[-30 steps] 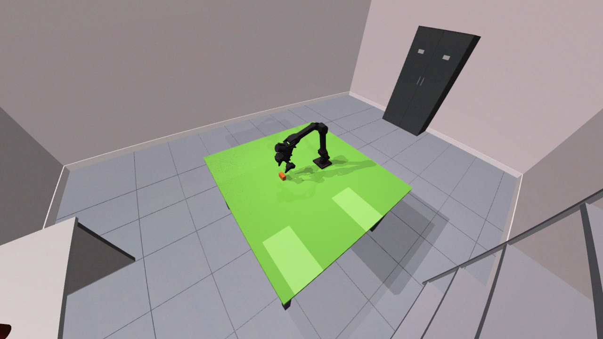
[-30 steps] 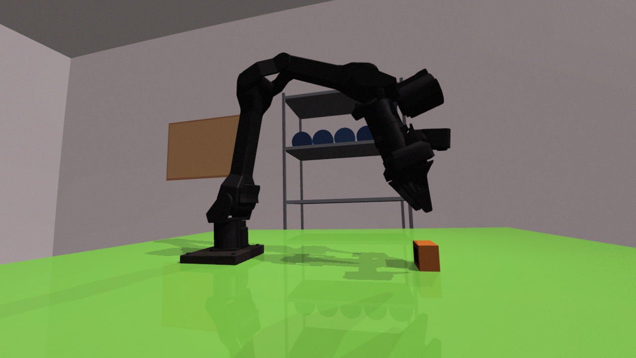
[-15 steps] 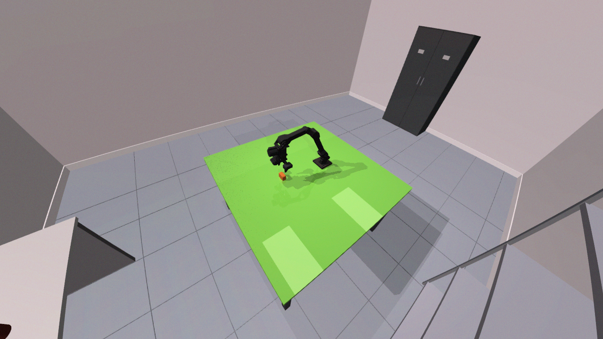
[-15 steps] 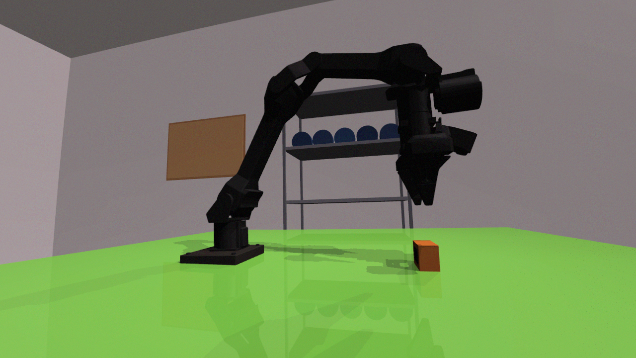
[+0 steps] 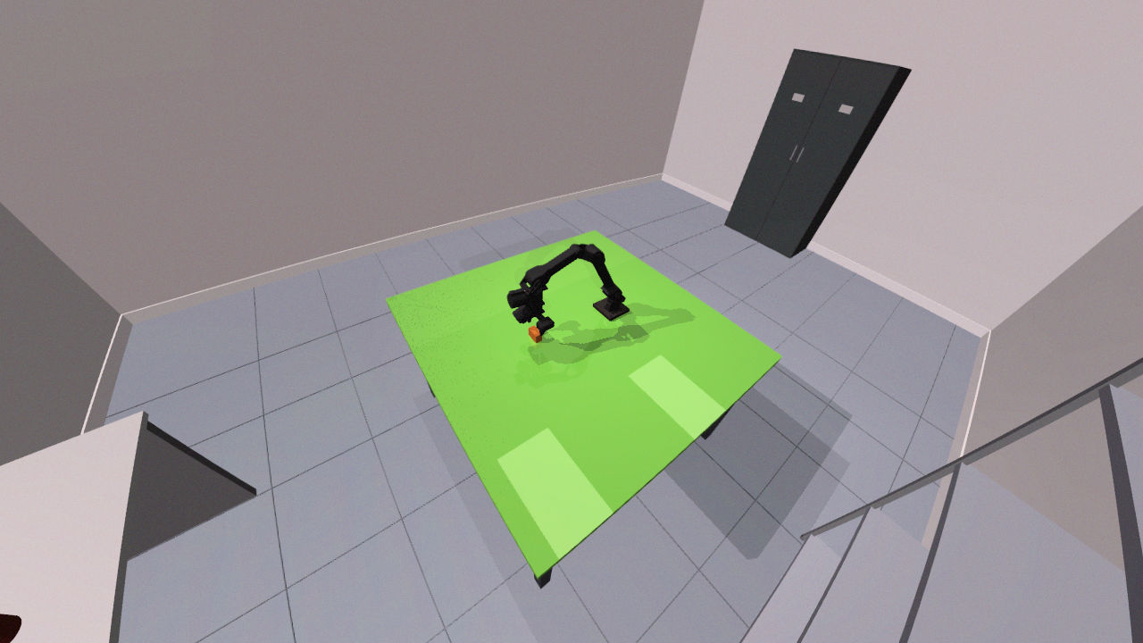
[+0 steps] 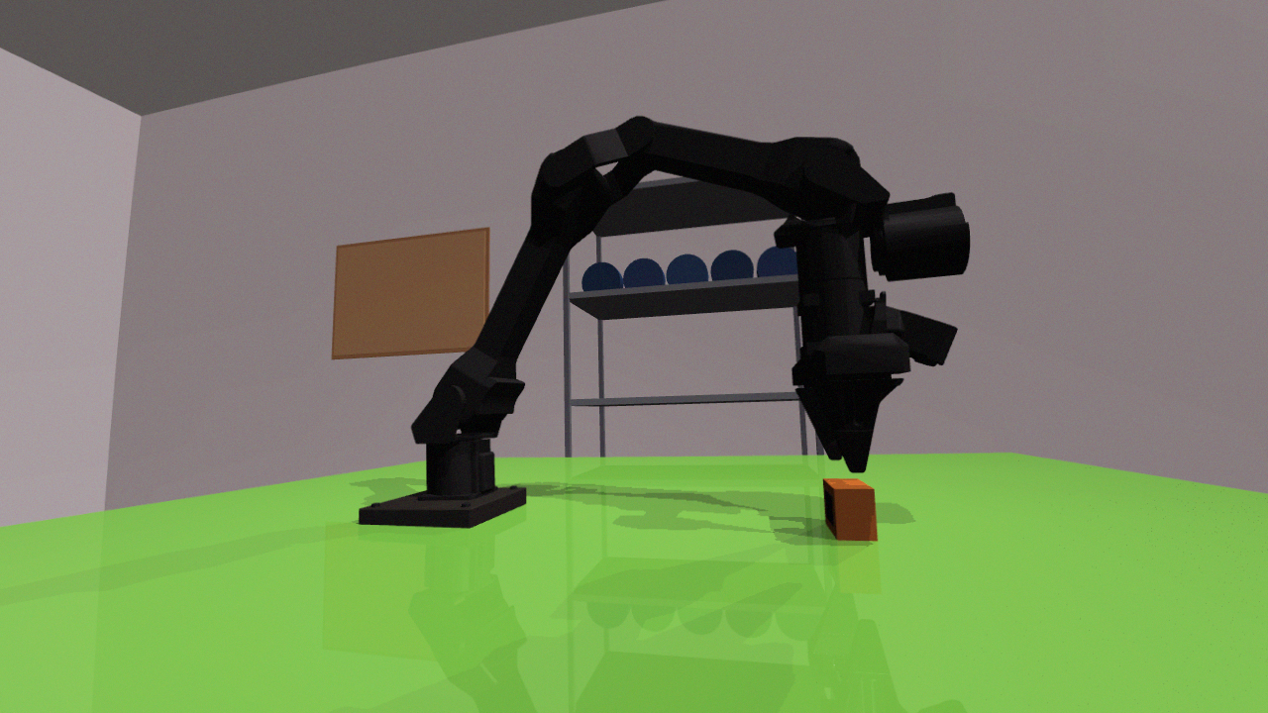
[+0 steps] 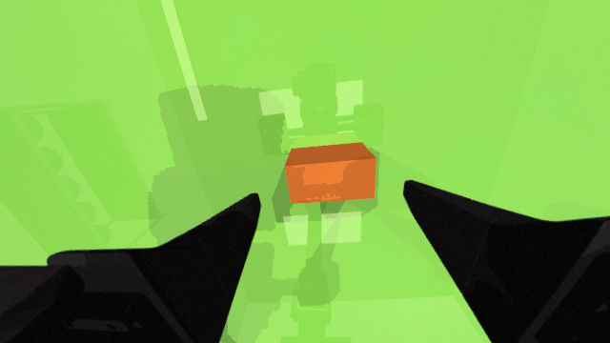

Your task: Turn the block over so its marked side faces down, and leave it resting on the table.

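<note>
Right now my gripper tip is 10 mm past the orange block and 30 mm above it.
</note>
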